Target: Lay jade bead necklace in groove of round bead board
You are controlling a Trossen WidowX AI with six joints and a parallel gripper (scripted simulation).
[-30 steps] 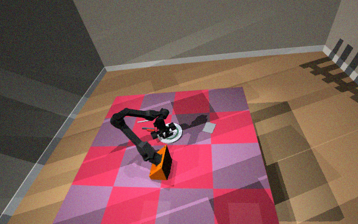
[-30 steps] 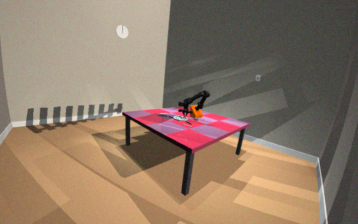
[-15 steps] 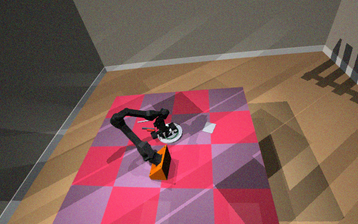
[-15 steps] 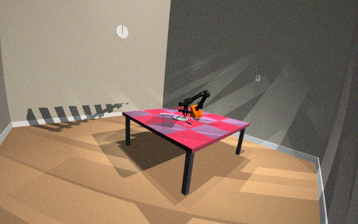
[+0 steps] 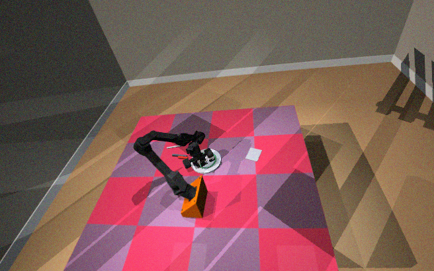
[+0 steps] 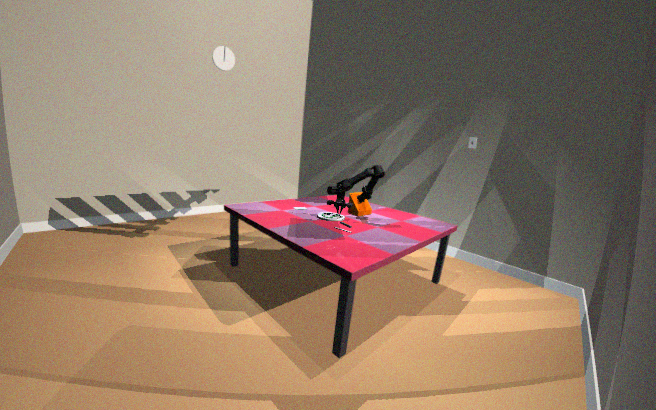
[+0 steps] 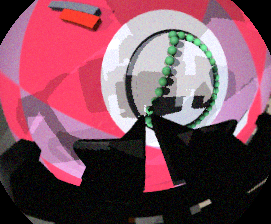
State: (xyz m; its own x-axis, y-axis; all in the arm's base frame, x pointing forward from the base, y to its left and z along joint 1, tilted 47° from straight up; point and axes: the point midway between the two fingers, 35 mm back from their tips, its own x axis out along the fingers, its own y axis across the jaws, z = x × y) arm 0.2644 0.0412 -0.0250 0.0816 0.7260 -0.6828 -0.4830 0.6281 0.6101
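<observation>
Right now the round white bead board is 50 mm ahead of my gripper tip, 30 mm to the right of it and 10 mm below it. The rest, counted from my gripper tip: red-handled tool 100 mm ahead, 150 mm to the left, 10 mm below; then flat grey pad 90 mm ahead, 340 mm to the right, 10 mm below; then thin white rod 210 mm ahead, 220 mm to the left, 10 mm below.
</observation>
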